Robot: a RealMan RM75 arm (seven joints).
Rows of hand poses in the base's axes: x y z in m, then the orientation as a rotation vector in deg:
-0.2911 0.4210 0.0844 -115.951 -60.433 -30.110
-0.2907 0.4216 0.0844 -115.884 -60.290 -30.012
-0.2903 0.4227 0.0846 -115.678 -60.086 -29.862
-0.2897 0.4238 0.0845 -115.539 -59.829 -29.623
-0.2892 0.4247 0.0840 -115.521 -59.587 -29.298
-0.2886 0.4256 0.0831 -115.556 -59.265 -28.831
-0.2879 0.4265 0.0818 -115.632 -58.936 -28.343
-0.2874 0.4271 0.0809 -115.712 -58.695 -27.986
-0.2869 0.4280 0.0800 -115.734 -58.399 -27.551
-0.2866 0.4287 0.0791 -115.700 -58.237 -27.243
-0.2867 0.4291 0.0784 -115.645 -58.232 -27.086
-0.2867 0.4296 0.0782 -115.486 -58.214 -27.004
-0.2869 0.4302 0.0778 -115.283 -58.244 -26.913
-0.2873 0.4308 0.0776 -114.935 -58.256 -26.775
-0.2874 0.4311 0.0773 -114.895 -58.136 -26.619
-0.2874 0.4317 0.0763 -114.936 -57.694 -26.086
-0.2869 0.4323 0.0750 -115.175 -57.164 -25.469
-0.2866 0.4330 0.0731 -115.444 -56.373 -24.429
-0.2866 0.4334 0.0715 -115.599 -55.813 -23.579
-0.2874 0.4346 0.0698 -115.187 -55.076 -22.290
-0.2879 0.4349 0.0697 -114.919 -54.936 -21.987
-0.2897 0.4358 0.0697 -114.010 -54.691 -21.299
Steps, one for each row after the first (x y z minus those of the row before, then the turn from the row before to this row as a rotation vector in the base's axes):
0.0004 0.0006 0.0000 0.098 0.139 -0.015
0.0004 0.0011 0.0002 0.229 0.218 0.032
0.0006 0.0011 -0.0001 0.179 0.297 0.003
0.0005 0.0009 -0.0005 0.056 0.337 -0.015
0.0006 0.0009 -0.0009 0.017 0.466 -0.035
0.0007 0.0009 -0.0013 -0.020 0.479 -0.051
0.0005 0.0006 -0.0009 -0.036 0.348 -0.048
0.0005 0.0009 -0.0009 0.019 0.433 -0.027
0.0003 0.0007 -0.0009 0.035 0.291 0.030
-0.0001 0.0004 -0.0007 0.017 0.118 0.076
0.0000 0.0005 -0.0002 0.125 0.083 0.088
-0.0002 0.0006 -0.0004 0.140 0.073 0.138
-0.0004 0.0006 -0.0002 0.260 0.130 0.209
-0.0001 0.0003 -0.0003 0.051 0.168 0.004
0.0000 0.0006 -0.0010 0.037 0.567 -0.083
0.0005 0.0006 -0.0013 -0.114 0.643 -0.191
0.0003 0.0007 -0.0019 -0.127 1.050 -0.206
0.0000 0.0004 -0.0016 -0.088 0.826 -0.092
-0.0008 0.0012 -0.0017 0.369 1.280 0.194
-0.0005 0.0003 -0.0001 0.220 0.307 0.135
-0.0018 0.0009 0.0000 0.730 0.703 0.474

